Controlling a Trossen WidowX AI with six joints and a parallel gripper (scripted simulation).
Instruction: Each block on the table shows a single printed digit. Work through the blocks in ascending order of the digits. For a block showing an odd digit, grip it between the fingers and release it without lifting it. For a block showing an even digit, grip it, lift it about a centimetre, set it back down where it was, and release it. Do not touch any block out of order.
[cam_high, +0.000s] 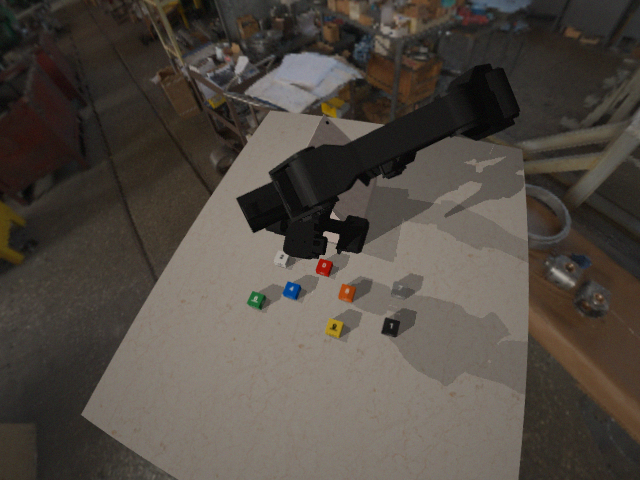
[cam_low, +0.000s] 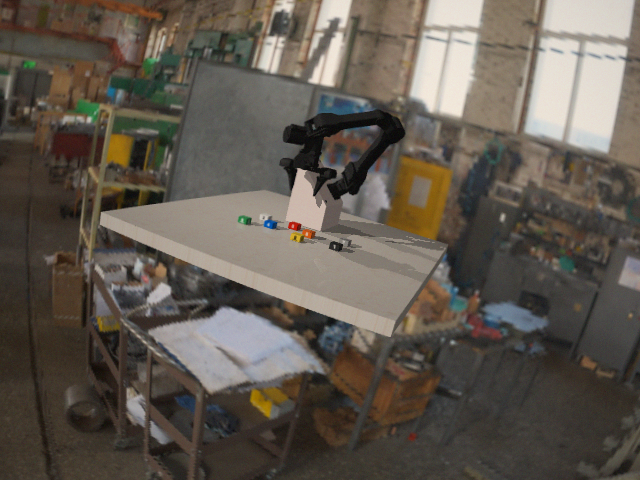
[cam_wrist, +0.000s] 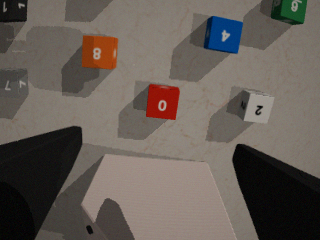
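My gripper tip is now 120 mm above the red block and 10 mm past it. Round my gripper tip: white block 120 mm below, 110 mm to the right; then orange block 120 mm below, 70 mm to the left, 40 mm ahead; then blue block 120 mm below, 70 mm ahead, 60 mm to the right.
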